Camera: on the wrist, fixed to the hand. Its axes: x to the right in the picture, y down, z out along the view.
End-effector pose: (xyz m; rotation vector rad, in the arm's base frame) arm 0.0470 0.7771 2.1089 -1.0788 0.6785 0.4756
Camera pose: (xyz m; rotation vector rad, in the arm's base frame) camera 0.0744 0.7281 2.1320 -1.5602 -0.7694 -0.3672
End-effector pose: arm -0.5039 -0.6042 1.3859 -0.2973 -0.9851 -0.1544
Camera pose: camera -0.4927 -0.6637 1.3809 -0.0473 -1.5043 -1.7387
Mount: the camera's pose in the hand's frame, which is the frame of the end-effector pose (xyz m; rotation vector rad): 0.0016 -0.0526 -0.0303 -0.5346 -0.5125 -1.4419
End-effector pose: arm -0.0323 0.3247 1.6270 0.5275 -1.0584 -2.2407
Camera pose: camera -0.0343 0.3333 1.5669 -0.3291 0.0346 2.3355
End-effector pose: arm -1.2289 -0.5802 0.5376 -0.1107 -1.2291 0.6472
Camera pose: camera -1.1804 -0.6145 0.5501 0.5021 -1.5666 -0.9648
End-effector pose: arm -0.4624 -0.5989 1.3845 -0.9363 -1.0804 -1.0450
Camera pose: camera -0.5062 -0.6410 1.3840 0.7052 1.8875 2.2400
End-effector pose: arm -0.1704 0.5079 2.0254 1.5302 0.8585 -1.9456
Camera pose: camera -0.1894 0.5655 2.0275 0.1234 -2.0799 2.1399
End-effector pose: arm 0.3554 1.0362 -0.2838 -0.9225 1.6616 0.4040
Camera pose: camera 0.3746 0.9815 -0.2655 -1.9286 0.1496 0.0313
